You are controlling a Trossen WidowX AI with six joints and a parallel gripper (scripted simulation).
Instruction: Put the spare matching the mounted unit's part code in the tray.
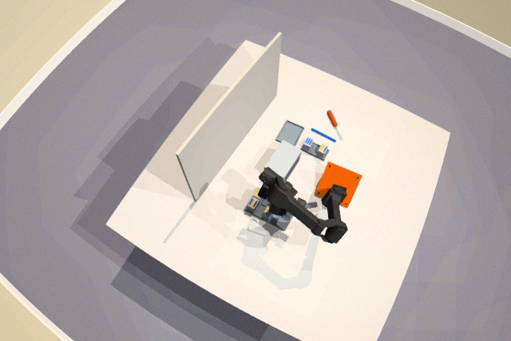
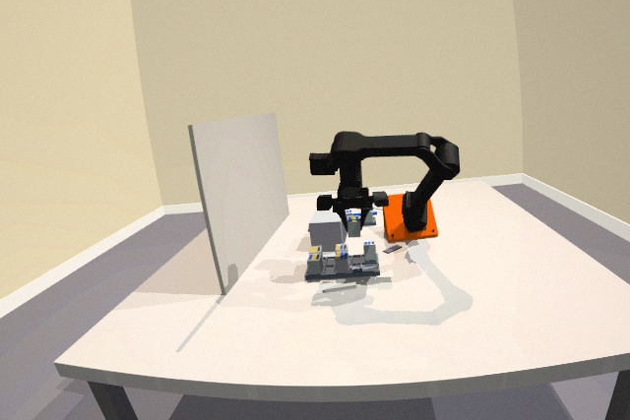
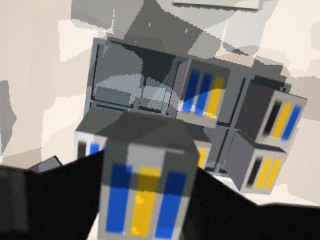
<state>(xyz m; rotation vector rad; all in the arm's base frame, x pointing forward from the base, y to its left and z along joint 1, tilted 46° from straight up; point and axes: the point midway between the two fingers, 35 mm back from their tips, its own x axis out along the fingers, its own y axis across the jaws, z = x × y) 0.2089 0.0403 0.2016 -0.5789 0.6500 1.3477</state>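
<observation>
My gripper tip is 400 mm to the left of the shallow grey tray, 110 mm above it and 90 mm short of it. The rest, counted from my gripper tip: grey unit: 210 mm to the right, 60 mm below, 60 mm ahead; then tall grey panel: 300 mm ahead, 260 mm to the right, 110 mm above; then grey holder: 360 mm to the right, 100 mm below, 50 mm behind.
</observation>
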